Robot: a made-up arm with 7 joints.
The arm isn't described. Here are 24 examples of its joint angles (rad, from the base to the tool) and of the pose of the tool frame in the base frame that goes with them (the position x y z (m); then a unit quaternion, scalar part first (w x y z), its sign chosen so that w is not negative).
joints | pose
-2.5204 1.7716 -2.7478 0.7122 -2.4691 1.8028 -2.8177 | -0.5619 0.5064 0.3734 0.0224 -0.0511 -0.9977 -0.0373
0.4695 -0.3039 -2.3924 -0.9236 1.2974 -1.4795 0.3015 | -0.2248 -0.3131 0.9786 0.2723 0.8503 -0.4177 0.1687
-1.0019 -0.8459 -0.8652 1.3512 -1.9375 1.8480 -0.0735 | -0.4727 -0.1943 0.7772 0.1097 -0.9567 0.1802 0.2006
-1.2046 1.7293 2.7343 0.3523 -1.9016 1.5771 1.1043 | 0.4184 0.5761 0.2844 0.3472 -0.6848 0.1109 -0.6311
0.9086 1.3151 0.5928 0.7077 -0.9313 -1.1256 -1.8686 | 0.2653 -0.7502 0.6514 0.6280 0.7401 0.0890 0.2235
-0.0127 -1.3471 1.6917 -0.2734 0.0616 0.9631 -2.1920 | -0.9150 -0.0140 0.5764 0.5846 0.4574 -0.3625 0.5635
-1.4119 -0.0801 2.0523 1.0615 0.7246 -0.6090 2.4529 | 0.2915 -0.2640 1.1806 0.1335 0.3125 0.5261 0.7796
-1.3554 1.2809 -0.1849 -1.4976 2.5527 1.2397 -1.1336 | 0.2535 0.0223 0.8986 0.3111 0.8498 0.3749 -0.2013
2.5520 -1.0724 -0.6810 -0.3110 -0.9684 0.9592 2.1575 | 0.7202 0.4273 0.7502 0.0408 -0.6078 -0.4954 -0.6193
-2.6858 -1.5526 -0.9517 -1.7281 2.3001 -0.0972 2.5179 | 0.4697 0.2757 0.0735 0.5439 -0.4089 0.6979 -0.2235
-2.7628 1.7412 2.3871 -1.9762 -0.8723 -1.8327 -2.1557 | -0.2286 -0.2081 0.4312 0.7248 0.5459 0.3187 0.2741
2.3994 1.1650 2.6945 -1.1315 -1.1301 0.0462 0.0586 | -0.3884 -0.6924 0.2533 0.2734 -0.0172 -0.5632 0.7796
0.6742 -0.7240 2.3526 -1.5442 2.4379 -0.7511 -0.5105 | 0.1664 0.2942 1.0749 0.7858 0.4375 0.3967 0.1836
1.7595 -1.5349 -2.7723 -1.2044 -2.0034 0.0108 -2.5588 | -0.0316 0.5926 0.9780 0.8902 0.3440 -0.2051 -0.2173
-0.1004 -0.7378 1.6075 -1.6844 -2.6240 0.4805 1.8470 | -0.1957 0.5446 0.6344 0.5537 -0.3238 -0.6748 -0.3649
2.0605 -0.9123 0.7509 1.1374 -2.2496 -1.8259 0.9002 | -0.1962 0.3905 0.7075 0.1640 0.5109 -0.7913 0.2932
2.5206 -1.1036 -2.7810 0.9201 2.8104 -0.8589 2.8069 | 0.6261 0.3011 0.2593 0.0612 -0.0508 0.8897 -0.4495
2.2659 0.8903 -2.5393 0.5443 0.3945 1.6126 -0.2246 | 0.0427 -0.4055 0.9371 0.4396 0.4230 0.7782 -0.1493
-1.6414 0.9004 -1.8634 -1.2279 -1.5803 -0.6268 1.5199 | 0.3726 0.6590 0.5497 0.3166 -0.3491 -0.8564 -0.2107
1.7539 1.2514 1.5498 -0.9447 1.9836 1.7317 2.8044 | 0.2816 -0.4073 0.8390 0.9322 0.1215 -0.0573 -0.3362
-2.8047 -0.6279 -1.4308 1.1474 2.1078 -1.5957 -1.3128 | 0.2040 -0.4439 0.6826 0.0426 -0.1118 0.7309 -0.6719
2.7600 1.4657 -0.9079 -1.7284 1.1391 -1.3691 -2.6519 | -0.2164 0.0822 0.8161 0.5195 0.1516 -0.0257 -0.8405
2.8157 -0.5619 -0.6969 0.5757 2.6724 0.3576 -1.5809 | 0.3066 0.0077 1.3053 0.1146 0.0682 0.5168 0.8457
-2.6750 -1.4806 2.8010 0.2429 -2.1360 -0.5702 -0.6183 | 0.7717 -0.4973 0.3005 0.1279 -0.8377 -0.0964 -0.5221
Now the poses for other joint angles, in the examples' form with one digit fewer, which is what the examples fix.
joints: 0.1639 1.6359 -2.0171 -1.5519 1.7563 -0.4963 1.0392
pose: 0.252 -0.586 0.242 0.119 -0.117 -0.278 0.946
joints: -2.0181 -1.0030 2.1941 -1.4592 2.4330 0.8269 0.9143
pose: -0.411 -0.350 0.727 0.699 -0.402 -0.173 0.565
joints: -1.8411 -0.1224 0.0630 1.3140 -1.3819 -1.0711 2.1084
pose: 0.180 0.354 0.987 0.797 0.083 0.547 -0.243
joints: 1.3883 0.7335 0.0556 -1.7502 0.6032 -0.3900 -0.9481
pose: 0.000 0.297 0.956 0.786 -0.103 -0.495 -0.355
